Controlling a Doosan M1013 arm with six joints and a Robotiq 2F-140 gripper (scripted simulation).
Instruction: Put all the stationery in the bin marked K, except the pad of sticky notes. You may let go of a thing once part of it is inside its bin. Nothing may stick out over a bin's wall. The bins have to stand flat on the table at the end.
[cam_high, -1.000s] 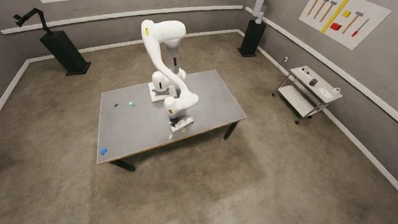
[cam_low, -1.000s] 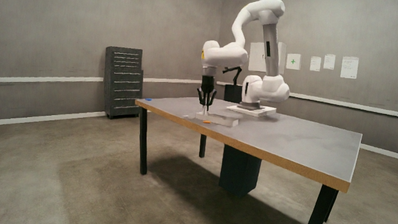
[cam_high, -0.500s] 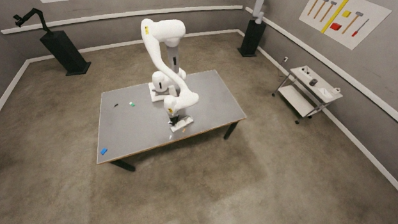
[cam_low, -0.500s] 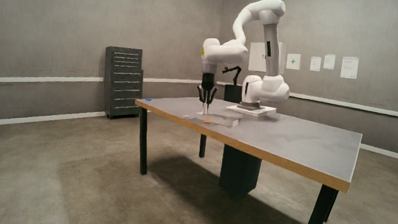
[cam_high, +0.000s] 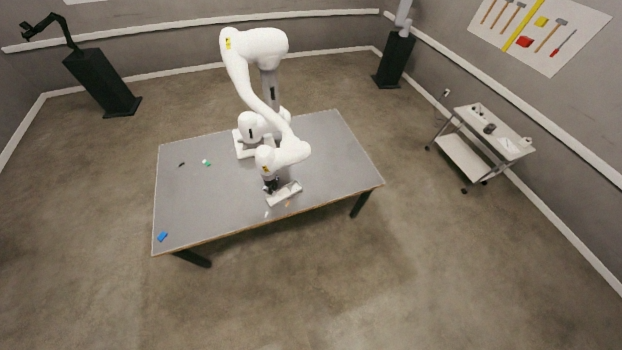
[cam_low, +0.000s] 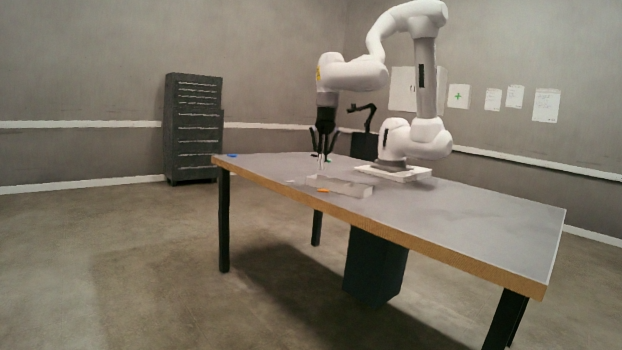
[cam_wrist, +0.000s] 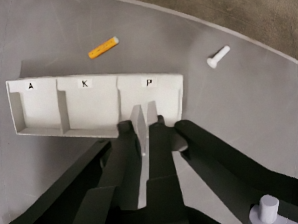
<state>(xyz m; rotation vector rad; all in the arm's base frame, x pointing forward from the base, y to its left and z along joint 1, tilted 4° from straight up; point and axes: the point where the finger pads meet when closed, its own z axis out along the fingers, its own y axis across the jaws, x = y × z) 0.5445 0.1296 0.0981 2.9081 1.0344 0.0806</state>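
Now: the bin 40 mm behind my hand, 70 mm to the left of it and 80 mm below it. Also, from my hand: orange piece 40 mm ahead, 90 mm to the left, 90 mm below; white piece 100 mm ahead, 60 mm to the right, 90 mm below; green block 390 mm behind, 500 mm to the right, 90 mm below.
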